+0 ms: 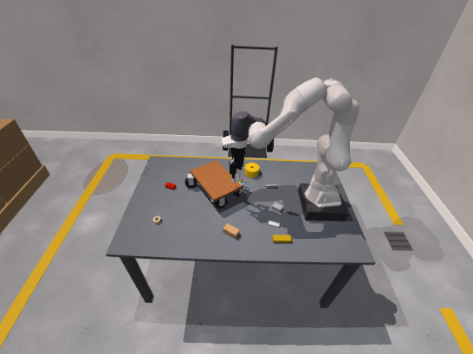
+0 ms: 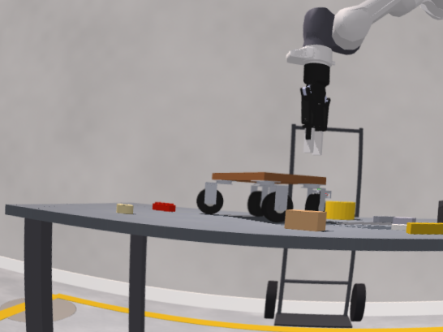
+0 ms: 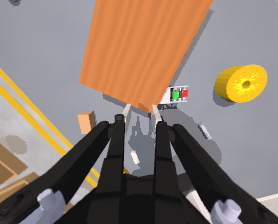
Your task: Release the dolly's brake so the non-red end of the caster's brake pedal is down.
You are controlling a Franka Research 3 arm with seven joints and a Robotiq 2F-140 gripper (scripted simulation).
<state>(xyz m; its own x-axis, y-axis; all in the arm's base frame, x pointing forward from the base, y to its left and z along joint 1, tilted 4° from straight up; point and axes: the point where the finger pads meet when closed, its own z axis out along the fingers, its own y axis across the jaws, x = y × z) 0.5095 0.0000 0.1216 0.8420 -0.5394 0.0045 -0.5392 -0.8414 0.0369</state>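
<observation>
Now: hand 4 cm past the brake pedal, 9 cm to the left of it and 14 cm above it. Also, from my hand: red brick (43 cm ahead, 10 cm to the right, 20 cm below); tan block (1 cm ahead, 25 cm to the left, 20 cm below); yellow spool (11 cm behind, 27 cm to the right, 19 cm below).
</observation>
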